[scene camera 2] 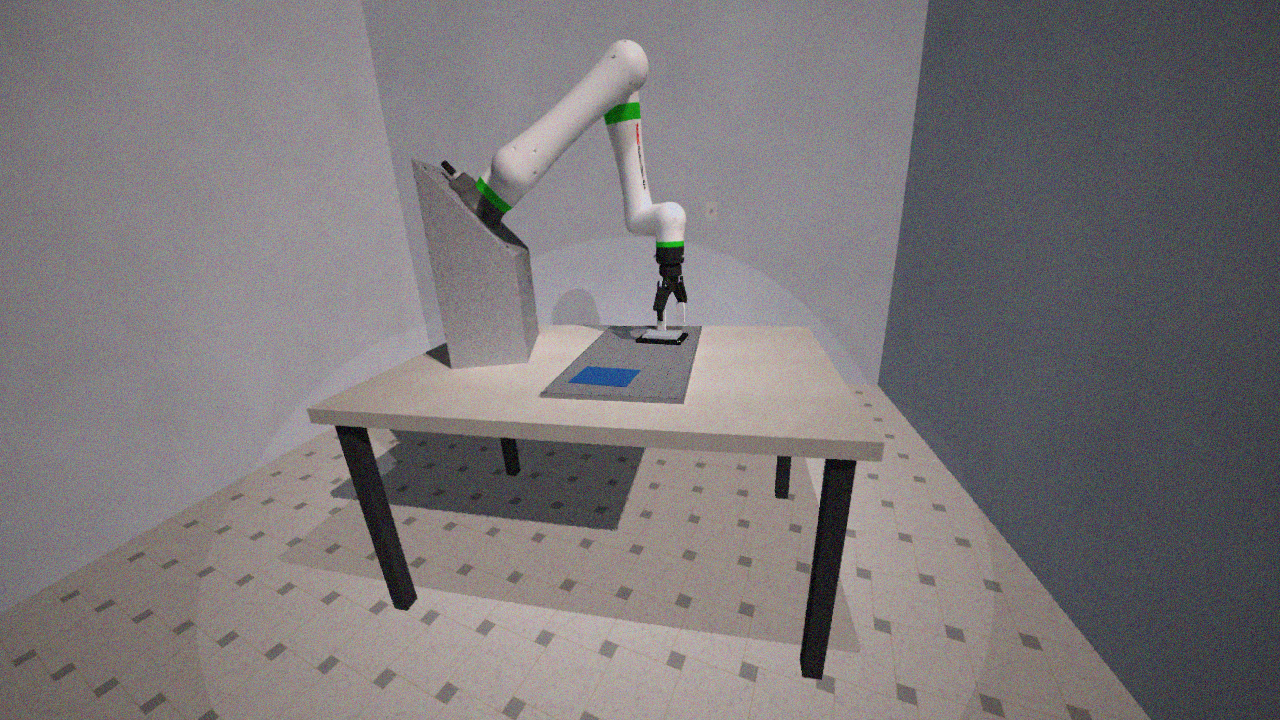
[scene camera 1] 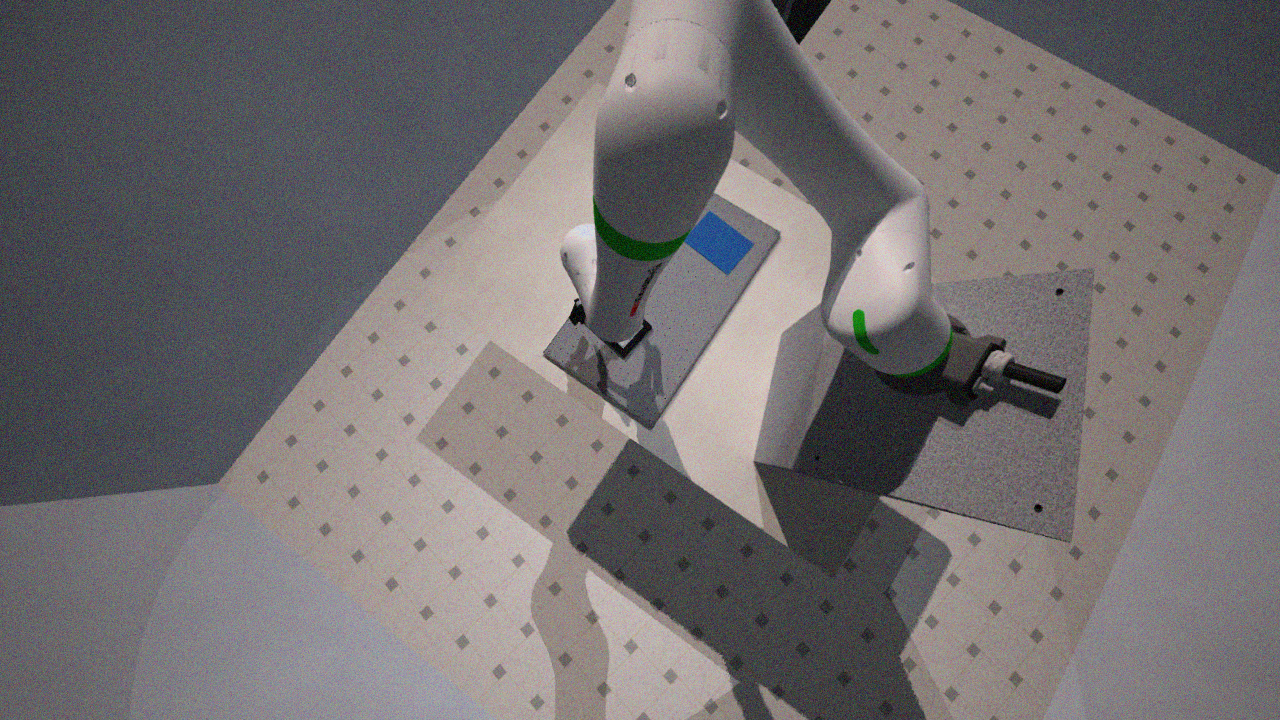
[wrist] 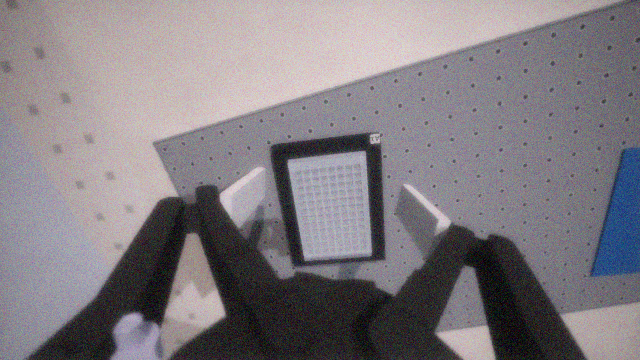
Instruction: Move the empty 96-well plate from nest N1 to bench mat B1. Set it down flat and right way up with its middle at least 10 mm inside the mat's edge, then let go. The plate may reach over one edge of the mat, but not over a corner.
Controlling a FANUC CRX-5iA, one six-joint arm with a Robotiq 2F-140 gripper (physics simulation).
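Frame: origin at the arm's base, x right, y ahead, z up, level; centimetres.
Seen in the pictures: gripper, between the fingertips: (scene camera 2: 671, 325) (wrist: 331, 190); arm's base, origin of its link: (scene camera 2: 477, 212) (scene camera 1: 920, 353).
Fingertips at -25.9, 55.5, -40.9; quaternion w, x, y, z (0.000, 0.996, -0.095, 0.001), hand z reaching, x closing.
Note:
Offsets run from my fingertips to a thing's middle, as dx, dy, dz. Level surfaces: height alone.
The pale 96-well plate {-0.1, -3.7, -3.4} (scene camera 2: 664, 334) (wrist: 331, 210) sits flat in the black nest N1 {-0.1, -3.7, -4.6} (scene camera 2: 662, 342) (wrist: 376, 200), whose A1 label shows at one corner in the wrist view. In scene camera 1 the arm hides most of the nest and plate. My gripper (scene camera 2: 673, 320) (wrist: 331, 190) is open and empty, above the plate. In the wrist view its pale finger pads stand wide apart, one off each long side of the nest. The blue bench mat B1 {dz -5.1} (scene camera 1: 718, 241) (scene camera 2: 605, 377) (wrist: 620, 225) lies flat, with no plate on it.
A grey perforated board {dz -5.3} (scene camera 1: 698, 313) (scene camera 2: 648, 358) (wrist: 475, 125) carries the nest and mat, which lie toward opposite ends. The grey arm pedestal (scene camera 1: 1002, 447) (scene camera 2: 474, 295) stands beside the board on the pale table {dz -6.6} (scene camera 2: 760, 385).

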